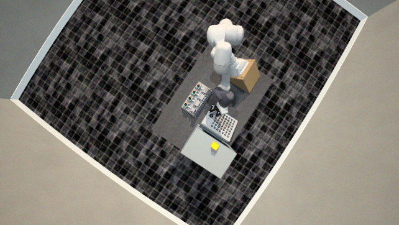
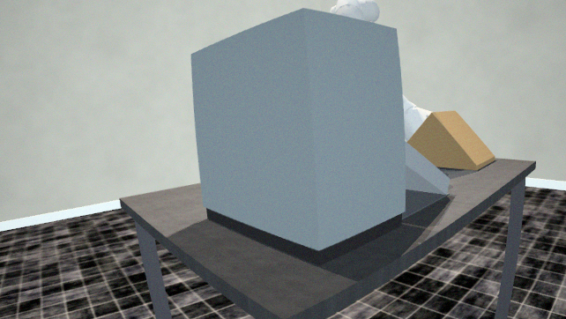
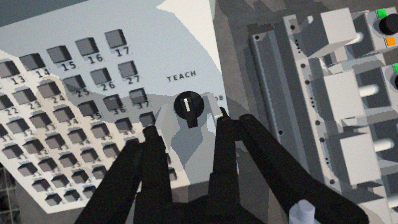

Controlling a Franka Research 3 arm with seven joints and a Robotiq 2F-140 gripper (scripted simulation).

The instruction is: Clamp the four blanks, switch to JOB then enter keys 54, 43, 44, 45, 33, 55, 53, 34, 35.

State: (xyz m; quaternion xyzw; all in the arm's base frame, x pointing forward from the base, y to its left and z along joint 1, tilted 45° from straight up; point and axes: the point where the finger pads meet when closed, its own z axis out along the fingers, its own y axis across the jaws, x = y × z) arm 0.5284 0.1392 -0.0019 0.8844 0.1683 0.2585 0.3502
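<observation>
My hand is 20 mm short of the black selector knob and 20 mm above it. From my hand the other things lie so: keypad 120 mm to the left, 70 mm below, 20 mm ahead.
</observation>
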